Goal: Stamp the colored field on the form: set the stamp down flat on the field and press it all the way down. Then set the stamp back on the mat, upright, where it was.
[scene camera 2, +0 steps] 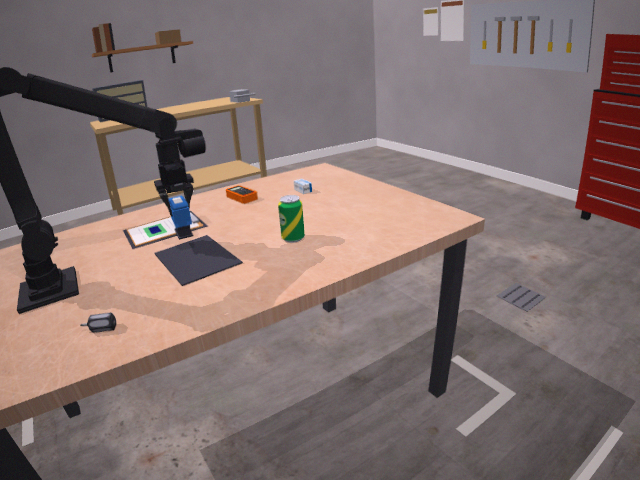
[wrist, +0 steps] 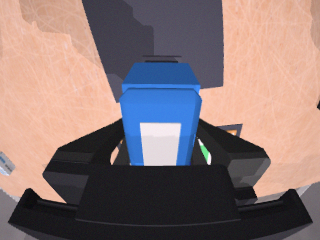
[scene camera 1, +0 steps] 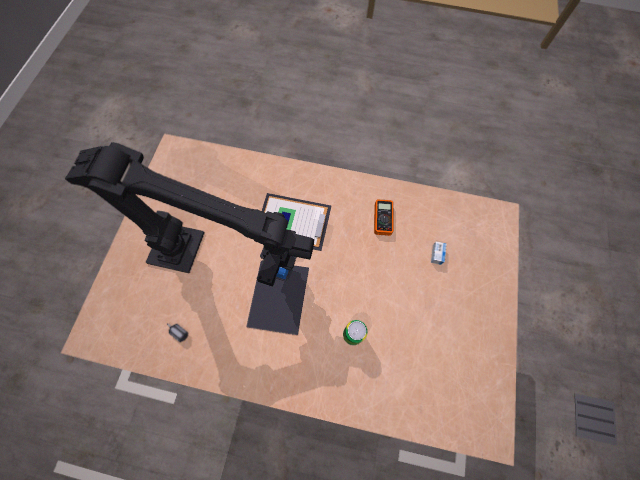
Note:
In view: my gripper point(wrist: 160, 118), a stamp point(scene camera 2: 179, 207), a dark mat point(scene camera 1: 278, 308) and a form point(scene camera 1: 307, 218).
The stamp is seen too in the wrist view point(wrist: 160, 105). The dark mat is seen too in scene camera 2 point(scene camera 2: 188, 262). The form shows as well in scene camera 2 point(scene camera 2: 138, 236).

